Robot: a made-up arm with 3 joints. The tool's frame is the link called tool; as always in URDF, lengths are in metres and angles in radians.
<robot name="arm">
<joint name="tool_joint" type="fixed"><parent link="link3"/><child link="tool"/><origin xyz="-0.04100 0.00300 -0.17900"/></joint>
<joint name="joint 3" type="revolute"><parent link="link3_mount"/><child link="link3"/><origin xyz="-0.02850 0.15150 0.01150"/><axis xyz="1 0 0"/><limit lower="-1.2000" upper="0.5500" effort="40" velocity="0.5"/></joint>
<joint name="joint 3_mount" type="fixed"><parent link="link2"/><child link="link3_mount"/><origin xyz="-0.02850 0.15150 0.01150"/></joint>
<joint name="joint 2" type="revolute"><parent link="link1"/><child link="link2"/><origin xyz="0.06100 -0.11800 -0.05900"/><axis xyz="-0.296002 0.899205 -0.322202"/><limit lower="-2.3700" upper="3.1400" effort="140" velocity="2.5"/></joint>
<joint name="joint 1" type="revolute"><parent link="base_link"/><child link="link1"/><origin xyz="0.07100 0.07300 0.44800"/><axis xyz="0.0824 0.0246 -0.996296"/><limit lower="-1.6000" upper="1.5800" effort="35" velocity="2.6"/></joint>
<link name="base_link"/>
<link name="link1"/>
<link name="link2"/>
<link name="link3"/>
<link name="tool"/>
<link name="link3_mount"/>
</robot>
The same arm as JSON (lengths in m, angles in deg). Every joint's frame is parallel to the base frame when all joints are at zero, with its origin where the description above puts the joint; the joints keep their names.
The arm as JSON. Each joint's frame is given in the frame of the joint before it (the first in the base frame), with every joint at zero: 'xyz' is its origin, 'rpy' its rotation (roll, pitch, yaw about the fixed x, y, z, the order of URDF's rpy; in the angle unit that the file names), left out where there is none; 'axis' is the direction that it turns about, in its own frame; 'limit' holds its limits. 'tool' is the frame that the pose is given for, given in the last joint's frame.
{"units": {"length": "m", "angle": "deg"}, "joints": [
  {"name": "joint 1", "type": "revolute", "origin": {"xyz": [0.071, 0.073, 0.448]}, "axis": [0.0824, 0.0246, -0.996296], "limit": {"lower": -91.67, "upper": 90.53}},
  {"name": "joint 2", "type": "revolute", "origin": {"xyz": [0.061, -0.118, -0.059]}, "axis": [-0.296002, 0.899205, -0.322202], "limit": {"lower": -135.79, "upper": 179.91}},
  {"name": "joint 3", "type": "revolute", "origin": {"xyz": [-0.057, 0.303, 0.023]}, "axis": [1.0, 0.0, 0.0], "limit": {"lower": -68.75, "upper": 31.51}}
], "tool": {"origin": {"xyz": [-0.041, 0.003, -0.179]}}}

